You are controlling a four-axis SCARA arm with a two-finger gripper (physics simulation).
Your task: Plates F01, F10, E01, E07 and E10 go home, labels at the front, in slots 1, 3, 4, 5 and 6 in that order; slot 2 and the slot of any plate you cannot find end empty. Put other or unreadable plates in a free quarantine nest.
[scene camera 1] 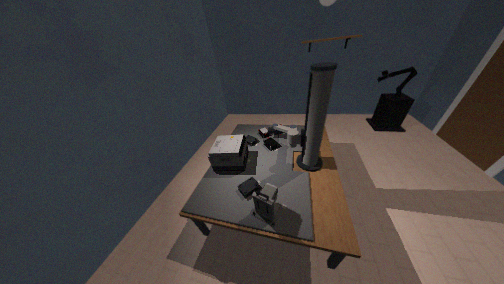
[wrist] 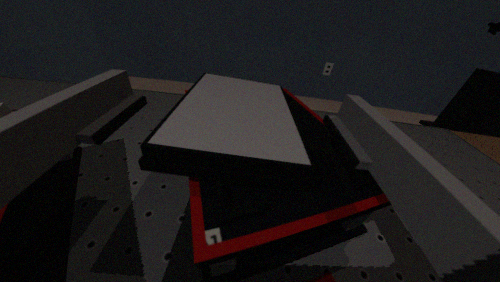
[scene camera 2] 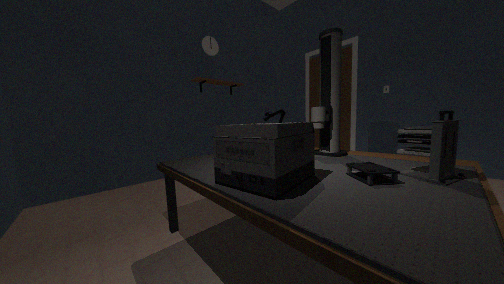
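Pixels of known places: gripper, fingertip midpoint: (wrist: 237, 96); arm's base, link origin: (scene camera 1: 308, 162) (scene camera 2: 329, 153).
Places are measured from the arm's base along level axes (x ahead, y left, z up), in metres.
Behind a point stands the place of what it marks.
Observation:
A dark plate with a light top (wrist: 230, 117) {y -0.546, x 0.397, z 0.082 m} lies skewed over a red-edged nest marked 1 (wrist: 295, 227) {y -0.490, x 0.359, z 0.063 m} in the wrist view; no readable plate label shows. My gripper (wrist: 237, 96) {y -0.555, x 0.394, z 0.092 m} is open, with one finger on each side of this plate and a gap beside each. The grey slotted rack (scene camera 1: 264, 206) {y 0.643, x 0.332, z 0.175 m} (scene camera 2: 442, 150) {y 0.622, x 0.400, z 0.135 m} stands at the near end of the table in scene camera 1. Several stacked plates (scene camera 2: 414, 141) {y 0.536, x 0.358, z 0.161 m} stick out of its side; their labels and slot numbers cannot be read. Part of another red-edged nest shows at the wrist view's left edge.
A boxy instrument (scene camera 1: 229, 154) {y 0.237, x 0.738, z 0.240 m} (scene camera 2: 265, 156) {y 0.235, x 0.968, z 0.155 m} stands at the table's side. A low dark stand (scene camera 1: 249, 187) {y 0.439, x 0.510, z 0.063 m} (scene camera 2: 372, 168) {y 0.432, x 0.545, z 0.063 m} lies between it and the rack. Small dark stands (scene camera 1: 272, 144) {y -0.181, x 0.398, z 0.063 m} (scene camera 1: 251, 140) {y -0.240, x 0.672, z 0.062 m} are at the far end. The arm's column (scene camera 1: 319, 115) {y 0.074, x -0.012, z 0.561 m} (scene camera 2: 335, 95) {y 0.061, x 0.044, z 0.437 m} rises from the table.

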